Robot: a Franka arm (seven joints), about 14 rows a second.
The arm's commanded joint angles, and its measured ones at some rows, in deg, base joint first. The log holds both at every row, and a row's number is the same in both.
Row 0, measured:
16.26, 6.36, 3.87, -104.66, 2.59, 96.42, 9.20
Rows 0 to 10, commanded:
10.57, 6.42, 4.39, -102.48, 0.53, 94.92, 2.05
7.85, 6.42, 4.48, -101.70, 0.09, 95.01, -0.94
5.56, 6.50, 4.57, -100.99, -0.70, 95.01, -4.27
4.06, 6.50, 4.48, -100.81, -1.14, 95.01, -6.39
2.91, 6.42, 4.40, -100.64, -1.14, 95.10, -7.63
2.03, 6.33, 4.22, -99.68, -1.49, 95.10, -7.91
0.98, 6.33, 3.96, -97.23, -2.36, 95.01, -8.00
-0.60, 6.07, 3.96, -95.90, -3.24, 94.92, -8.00
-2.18, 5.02, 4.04, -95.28, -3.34, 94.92, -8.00
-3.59, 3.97, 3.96, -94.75, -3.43, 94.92, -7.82
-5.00, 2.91, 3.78, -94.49, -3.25, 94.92, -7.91
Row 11, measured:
-2.17, 5.01, 3.47, -95.62, -2.49, 96.38, -6.97
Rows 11 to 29, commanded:
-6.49, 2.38, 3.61, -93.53, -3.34, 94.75, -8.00
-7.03, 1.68, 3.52, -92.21, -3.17, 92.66, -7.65
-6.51, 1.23, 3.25, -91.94, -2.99, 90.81, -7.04
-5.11, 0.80, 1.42, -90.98, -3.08, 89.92, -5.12
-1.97, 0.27, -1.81, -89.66, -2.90, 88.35, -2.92
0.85, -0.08, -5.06, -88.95, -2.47, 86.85, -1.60
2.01, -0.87, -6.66, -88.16, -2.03, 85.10, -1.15
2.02, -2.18, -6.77, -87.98, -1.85, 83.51, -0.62
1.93, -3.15, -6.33, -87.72, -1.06, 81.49, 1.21
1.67, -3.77, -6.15, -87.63, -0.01, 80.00, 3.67
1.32, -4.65, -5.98, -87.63, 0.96, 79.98, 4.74
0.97, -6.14, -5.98, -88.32, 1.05, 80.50, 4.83
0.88, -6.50, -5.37, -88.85, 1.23, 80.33, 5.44
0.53, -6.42, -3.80, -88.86, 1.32, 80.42, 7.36
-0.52, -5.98, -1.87, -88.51, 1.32, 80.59, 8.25
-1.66, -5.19, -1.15, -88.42, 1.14, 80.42, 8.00
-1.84, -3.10, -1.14, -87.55, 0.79, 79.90, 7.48
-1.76, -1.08, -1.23, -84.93, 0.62, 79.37, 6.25
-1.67, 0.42, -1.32, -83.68, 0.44, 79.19, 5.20
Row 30, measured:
-0.28, -3.60, -1.93, -87.57, 0.35, 80.68, 6.94
